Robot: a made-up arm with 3 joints. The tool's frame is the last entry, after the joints.
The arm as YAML. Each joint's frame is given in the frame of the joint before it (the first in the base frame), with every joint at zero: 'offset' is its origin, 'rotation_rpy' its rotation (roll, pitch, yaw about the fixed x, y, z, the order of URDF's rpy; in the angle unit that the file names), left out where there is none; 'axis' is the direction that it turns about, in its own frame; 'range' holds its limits. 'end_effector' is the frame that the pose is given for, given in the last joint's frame.
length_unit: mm
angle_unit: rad
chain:
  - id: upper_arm
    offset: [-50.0, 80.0, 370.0]
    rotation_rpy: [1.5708, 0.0, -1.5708]
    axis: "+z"
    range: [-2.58, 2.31]
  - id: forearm
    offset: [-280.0, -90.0, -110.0]
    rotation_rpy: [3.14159, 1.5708, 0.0]
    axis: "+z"
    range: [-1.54, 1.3]
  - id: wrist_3
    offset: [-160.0, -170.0, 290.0]
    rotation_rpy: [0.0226, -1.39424, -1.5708]
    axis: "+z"
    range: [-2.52, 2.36]
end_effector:
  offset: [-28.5, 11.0, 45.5]
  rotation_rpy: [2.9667, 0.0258, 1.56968]
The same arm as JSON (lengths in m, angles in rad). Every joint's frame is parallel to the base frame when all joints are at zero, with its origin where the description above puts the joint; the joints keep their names.
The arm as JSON. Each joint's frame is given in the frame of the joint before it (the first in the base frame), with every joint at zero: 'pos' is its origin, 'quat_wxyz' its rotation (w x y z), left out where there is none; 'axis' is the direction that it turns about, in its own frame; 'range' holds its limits. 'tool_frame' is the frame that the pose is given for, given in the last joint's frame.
{"length_unit": "m", "angle_unit": "rad", "joints": [{"joint": "upper_arm", "pos": [-0.05, 0.08, 0.37], "axis": "-x", "range": [-2.58, 2.31]}, {"joint": "forearm", "pos": [0.11, 0.28, -0.09], "axis": "+y", "range": [-1.54, 1.3]}, {"joint": "wrist_3", "pos": [-0.16, 0.29, 0.17], "axis": [-0.0226, 0.1756, -0.984202], "range": [-2.52, 2.36]}], "tool_frame": {"pos": [0.01, -0.02, -0.05], "quat_wxyz": [0.999998, 0.000844, -0.001677, 0.00027]}}
